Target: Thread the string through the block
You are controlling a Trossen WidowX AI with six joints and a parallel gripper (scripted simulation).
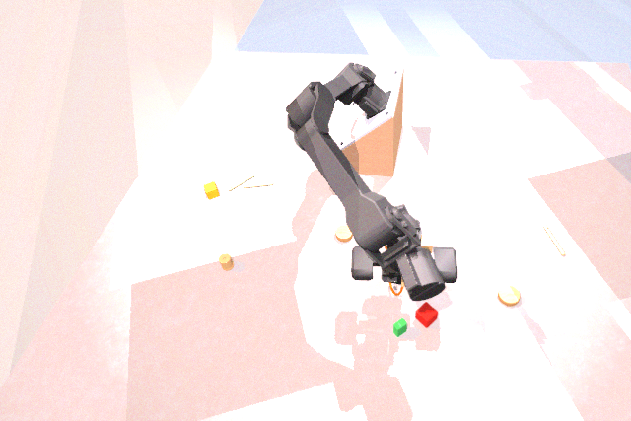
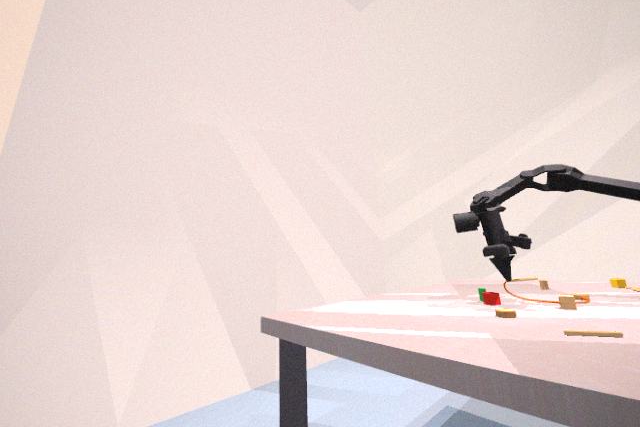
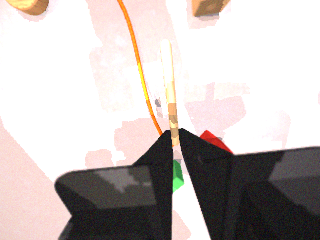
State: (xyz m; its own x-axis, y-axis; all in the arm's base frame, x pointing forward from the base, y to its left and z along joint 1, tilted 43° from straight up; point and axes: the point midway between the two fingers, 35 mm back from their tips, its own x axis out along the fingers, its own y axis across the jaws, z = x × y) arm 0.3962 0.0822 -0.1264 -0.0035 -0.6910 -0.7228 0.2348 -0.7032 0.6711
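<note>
Now: gripper tip 5 cm to the right of the red cube, 4 cm above it and 3 cm short of it. Also, from my gripper tip: wooden block 13 cm behind, 4 cm below, 2 cm to the left; then green block 8 cm ahead, 4 cm below, 1 cm to the left; then round wooden button 16 cm to the right, 12 cm behind, 5 cm below.
</note>
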